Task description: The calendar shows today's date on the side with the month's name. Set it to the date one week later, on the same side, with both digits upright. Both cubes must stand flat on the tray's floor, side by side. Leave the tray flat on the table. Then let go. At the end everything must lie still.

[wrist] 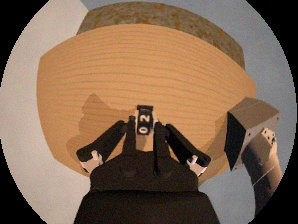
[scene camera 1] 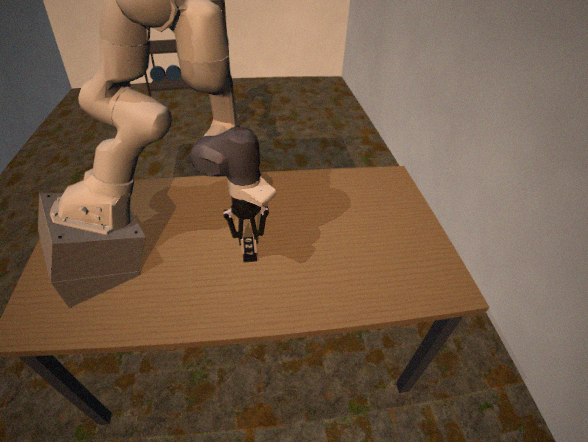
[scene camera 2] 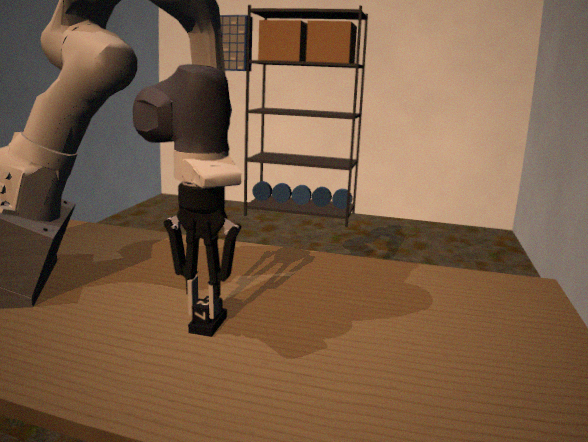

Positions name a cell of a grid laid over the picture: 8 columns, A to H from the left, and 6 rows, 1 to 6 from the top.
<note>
I see my gripper (scene camera 2: C5).
My gripper also shows in the wrist view (wrist: D4) and in scene camera 1 (scene camera 1: D4).
</note>
